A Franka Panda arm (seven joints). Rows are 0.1 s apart.
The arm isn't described. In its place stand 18 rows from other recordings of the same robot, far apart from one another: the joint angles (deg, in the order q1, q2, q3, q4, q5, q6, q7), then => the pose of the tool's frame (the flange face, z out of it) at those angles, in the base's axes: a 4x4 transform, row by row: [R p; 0 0 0 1], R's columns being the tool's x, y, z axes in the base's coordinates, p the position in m.
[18.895, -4.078, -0.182, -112.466, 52.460, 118.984, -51.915] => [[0.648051, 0.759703, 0.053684, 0.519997], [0.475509, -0.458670, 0.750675, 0.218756], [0.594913, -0.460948, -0.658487, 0.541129], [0, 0, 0, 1]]
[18.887, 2.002, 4.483, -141.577, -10.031, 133.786, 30.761] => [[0.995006, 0.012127, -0.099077, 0.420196], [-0.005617, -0.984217, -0.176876, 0.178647], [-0.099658, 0.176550, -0.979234, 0.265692], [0, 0, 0, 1]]
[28.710, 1.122, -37.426, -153.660, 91.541, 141.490, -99.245] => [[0.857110, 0.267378, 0.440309, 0.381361], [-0.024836, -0.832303, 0.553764, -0.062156], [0.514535, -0.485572, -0.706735, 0.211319], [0, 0, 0, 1]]
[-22.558, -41.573, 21.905, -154.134, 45.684, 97.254, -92.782] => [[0.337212, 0.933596, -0.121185, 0.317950], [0.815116, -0.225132, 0.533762, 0.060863], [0.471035, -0.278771, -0.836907, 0.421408], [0, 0, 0, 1]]
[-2.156, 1.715, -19.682, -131.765, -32.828, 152.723, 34.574] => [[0.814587, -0.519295, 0.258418, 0.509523], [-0.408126, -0.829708, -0.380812, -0.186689], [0.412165, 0.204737, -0.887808, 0.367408], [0, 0, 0, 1]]
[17.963, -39.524, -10.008, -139.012, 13.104, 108.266, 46.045] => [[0.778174, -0.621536, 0.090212, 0.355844], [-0.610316, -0.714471, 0.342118, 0.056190], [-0.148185, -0.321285, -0.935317, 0.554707], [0, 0, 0, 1]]
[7.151, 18.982, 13.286, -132.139, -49.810, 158.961, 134.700] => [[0.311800, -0.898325, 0.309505, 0.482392], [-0.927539, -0.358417, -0.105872, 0.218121], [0.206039, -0.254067, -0.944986, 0.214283], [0, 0, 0, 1]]
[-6.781, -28.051, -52.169, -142.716, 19.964, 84.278, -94.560] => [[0.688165, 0.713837, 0.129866, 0.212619], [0.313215, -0.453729, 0.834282, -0.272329], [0.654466, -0.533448, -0.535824, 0.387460], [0, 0, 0, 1]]
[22.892, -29.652, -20.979, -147.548, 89.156, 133.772, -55.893] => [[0.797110, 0.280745, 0.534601, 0.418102], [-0.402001, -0.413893, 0.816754, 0.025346], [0.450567, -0.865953, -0.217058, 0.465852], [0, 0, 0, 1]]
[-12.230, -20.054, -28.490, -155.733, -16.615, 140.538, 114.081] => [[-0.777304, -0.627952, 0.038407, 0.305235], [-0.629104, 0.775327, -0.055638, -0.247946], [0.005160, -0.067410, -0.997712, 0.326416], [0, 0, 0, 1]]
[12.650, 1.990, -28.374, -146.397, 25.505, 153.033, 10.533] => [[0.661977, -0.730768, 0.166624, 0.438207], [-0.749499, -0.647191, 0.139266, -0.137829], [0.006067, -0.217075, -0.976136, 0.263260], [0, 0, 0, 1]]
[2.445, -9.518, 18.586, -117.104, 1.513, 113.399, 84.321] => [[0.437777, -0.893848, 0.096886, 0.482142], [-0.898335, -0.439263, 0.006558, 0.195344], [0.036696, -0.089907, -0.995274, 0.518630], [0, 0, 0, 1]]
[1.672, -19.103, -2.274, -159.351, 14.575, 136.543, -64.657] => [[0.600930, 0.797960, -0.046293, 0.364669], [0.790003, -0.584133, 0.186237, -0.000211], [0.121568, -0.148487, -0.981414, 0.303810], [0, 0, 0, 1]]
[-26.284, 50.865, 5.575, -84.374, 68.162, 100.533, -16.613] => [[0.820060, -0.517934, 0.243404, 0.661999], [-0.369376, -0.154181, 0.916400, -0.173873], [-0.437107, -0.841411, -0.317750, 0.163531], [0, 0, 0, 1]]
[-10.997, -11.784, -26.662, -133.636, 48.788, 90.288, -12.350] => [[0.828079, -0.523646, 0.200200, 0.383235], [-0.410943, -0.324074, 0.852116, -0.199419], [-0.381327, -0.787890, -0.483548, 0.418206], [0, 0, 0, 1]]
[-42.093, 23.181, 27.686, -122.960, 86.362, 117.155, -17.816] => [[0.648906, -0.588929, 0.481750, 0.553146], [-0.522046, 0.116001, 0.844992, -0.087035], [-0.553524, -0.799817, -0.232174, 0.245610], [0, 0, 0, 1]]
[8.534, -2.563, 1.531, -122.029, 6.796, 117.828, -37.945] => [[0.711053, 0.701808, -0.043230, 0.519035], [0.702118, -0.705367, 0.097406, 0.098661], [0.037868, -0.099613, -0.994305, 0.426149], [0, 0, 0, 1]]
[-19.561, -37.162, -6.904, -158.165, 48.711, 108.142, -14.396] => [[0.872233, -0.407654, 0.270235, 0.312818], [-0.465192, -0.520879, 0.715738, -0.090605], [-0.151014, -0.750002, -0.643966, 0.408080], [0, 0, 0, 1]]
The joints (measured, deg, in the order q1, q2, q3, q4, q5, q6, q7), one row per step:
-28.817, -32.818, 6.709, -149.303, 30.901, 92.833, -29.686
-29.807, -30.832, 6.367, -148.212, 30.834, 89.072, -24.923
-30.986, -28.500, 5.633, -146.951, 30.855, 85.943, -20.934
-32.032, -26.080, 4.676, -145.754, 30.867, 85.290, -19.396
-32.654, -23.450, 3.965, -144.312, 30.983, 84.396, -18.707
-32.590, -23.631, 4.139, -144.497, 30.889, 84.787, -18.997
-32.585, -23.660, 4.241, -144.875, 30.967, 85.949, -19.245
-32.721, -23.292, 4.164, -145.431, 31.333, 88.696, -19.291
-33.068, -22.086, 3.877, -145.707, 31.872, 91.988, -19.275
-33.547, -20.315, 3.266, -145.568, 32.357, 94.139, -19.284
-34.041, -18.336, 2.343, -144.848, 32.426, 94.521, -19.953
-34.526, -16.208, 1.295, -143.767, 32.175, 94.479, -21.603
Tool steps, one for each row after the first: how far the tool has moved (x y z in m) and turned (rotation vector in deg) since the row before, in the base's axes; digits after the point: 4 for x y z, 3 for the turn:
-0.0018, -0.0041, -0.0043, 2.033, 6.114, -3.480
-0.0007, -0.0088, -0.0040, 2.037, 5.312, -3.526
0.0029, -0.0136, -0.0046, 1.183, 2.196, -2.708
0.0045, -0.0102, -0.0047, 1.487, 1.784, -1.396
0.0001, 0.0010, -0.0004, -0.329, -0.359, 0.306
0.0008, -0.0006, -0.0024, -0.515, -0.610, -0.260
0.0027, -0.0047, -0.0055, -1.033, -1.136, -1.522
0.0045, -0.0091, -0.0081, -0.934, -1.047, -2.295
0.0033, -0.0110, -0.0089, -0.049, -0.246, -2.215
0.0015, -0.0114, -0.0070, 0.826, 0.164, -1.063
0.0013, -0.0127, -0.0062, 0.889, -0.323, -0.111

